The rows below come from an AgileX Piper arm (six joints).
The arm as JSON. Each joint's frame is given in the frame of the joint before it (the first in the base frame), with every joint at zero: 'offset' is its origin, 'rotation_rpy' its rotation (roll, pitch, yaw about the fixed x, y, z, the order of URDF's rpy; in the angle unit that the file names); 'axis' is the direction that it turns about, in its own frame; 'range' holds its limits. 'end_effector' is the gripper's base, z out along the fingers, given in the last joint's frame.
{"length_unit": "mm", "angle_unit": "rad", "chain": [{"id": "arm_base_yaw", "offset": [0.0, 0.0, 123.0], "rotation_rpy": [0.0, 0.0, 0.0], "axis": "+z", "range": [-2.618, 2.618]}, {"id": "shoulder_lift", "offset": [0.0, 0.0, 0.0], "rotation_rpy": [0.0, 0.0, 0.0], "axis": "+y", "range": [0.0, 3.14]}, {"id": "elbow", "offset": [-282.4, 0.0, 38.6], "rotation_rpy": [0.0, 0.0, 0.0], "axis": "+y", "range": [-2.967, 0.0]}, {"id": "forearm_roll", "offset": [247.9, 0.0, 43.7], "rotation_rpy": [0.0, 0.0, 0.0], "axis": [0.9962, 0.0, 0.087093], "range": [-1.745, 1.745]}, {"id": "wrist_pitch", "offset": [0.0, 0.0, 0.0], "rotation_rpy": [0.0, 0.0, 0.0], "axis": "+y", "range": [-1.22, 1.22]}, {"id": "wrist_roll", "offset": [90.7, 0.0, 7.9], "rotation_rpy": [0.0, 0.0, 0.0], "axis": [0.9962, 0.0, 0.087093], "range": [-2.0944, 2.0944]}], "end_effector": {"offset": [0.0, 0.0, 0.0], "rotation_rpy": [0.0, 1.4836, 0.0]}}
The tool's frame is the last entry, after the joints.
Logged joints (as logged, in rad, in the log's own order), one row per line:
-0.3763 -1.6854 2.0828 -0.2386 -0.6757 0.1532
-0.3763 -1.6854 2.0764 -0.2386 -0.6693 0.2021
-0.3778 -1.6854 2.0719 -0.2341 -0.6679 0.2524
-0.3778 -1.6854 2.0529 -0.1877 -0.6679 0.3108
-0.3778 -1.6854 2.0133 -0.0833 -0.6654 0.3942
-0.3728 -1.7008 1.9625 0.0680 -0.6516 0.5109
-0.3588 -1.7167 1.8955 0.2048 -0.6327 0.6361
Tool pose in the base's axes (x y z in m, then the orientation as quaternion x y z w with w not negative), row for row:
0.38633 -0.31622 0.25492 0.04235 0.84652 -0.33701 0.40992
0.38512 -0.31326 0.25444 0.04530 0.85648 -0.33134 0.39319
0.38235 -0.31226 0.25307 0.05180 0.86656 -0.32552 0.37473
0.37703 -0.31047 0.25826 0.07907 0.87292 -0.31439 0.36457
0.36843 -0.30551 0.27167 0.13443 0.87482 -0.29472 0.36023
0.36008 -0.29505 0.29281 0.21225 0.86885 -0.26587 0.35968
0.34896 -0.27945 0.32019 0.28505 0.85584 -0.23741 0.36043
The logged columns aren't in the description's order. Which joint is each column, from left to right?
Columns, left to right: forearm_roll, elbow, shoulder_lift, wrist_roll, arm_base_yaw, wrist_pitch.
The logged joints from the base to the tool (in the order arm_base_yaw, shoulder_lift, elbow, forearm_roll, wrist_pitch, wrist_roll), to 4 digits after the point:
-0.6757 2.0828 -1.6854 -0.3763 0.1532 -0.2386
-0.6693 2.0764 -1.6854 -0.3763 0.2021 -0.2386
-0.6679 2.0719 -1.6854 -0.3778 0.2524 -0.2341
-0.6679 2.0529 -1.6854 -0.3778 0.3108 -0.1877
-0.6654 2.0133 -1.6854 -0.3778 0.3942 -0.0833
-0.6516 1.9625 -1.7008 -0.3728 0.5109 0.0680
-0.6327 1.8955 -1.7167 -0.3588 0.6361 0.2048

